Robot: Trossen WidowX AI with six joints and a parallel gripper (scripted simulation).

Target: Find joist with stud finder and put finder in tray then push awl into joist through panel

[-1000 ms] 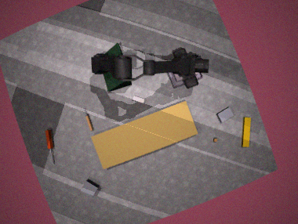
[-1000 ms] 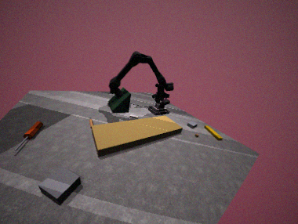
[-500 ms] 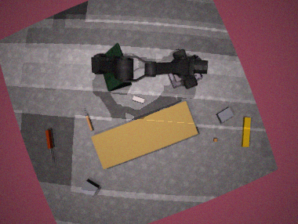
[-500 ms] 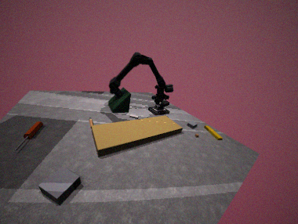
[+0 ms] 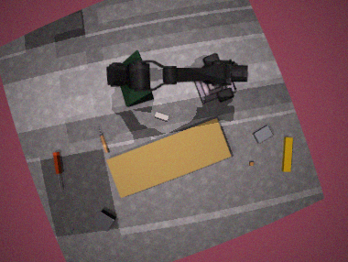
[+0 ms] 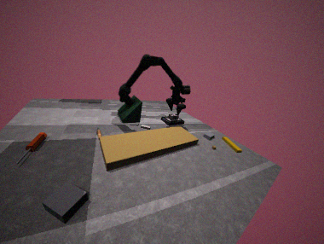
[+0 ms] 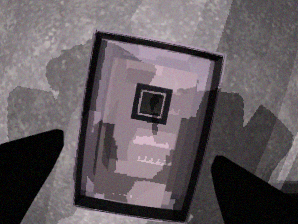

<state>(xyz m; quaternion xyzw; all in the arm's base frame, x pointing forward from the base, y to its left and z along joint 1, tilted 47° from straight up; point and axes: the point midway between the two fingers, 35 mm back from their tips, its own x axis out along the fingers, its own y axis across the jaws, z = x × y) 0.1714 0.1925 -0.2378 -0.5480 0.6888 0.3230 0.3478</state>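
Right now the stud finder is 30 mm below my gripper tip and 10 mm to the left of it. Round my gripper tip: tray 70 mm below; tiny orange bit 400 mm ahead, 70 mm below, 10 mm to the right; white piece 280 mm to the right, 70 mm below, 30 mm ahead.
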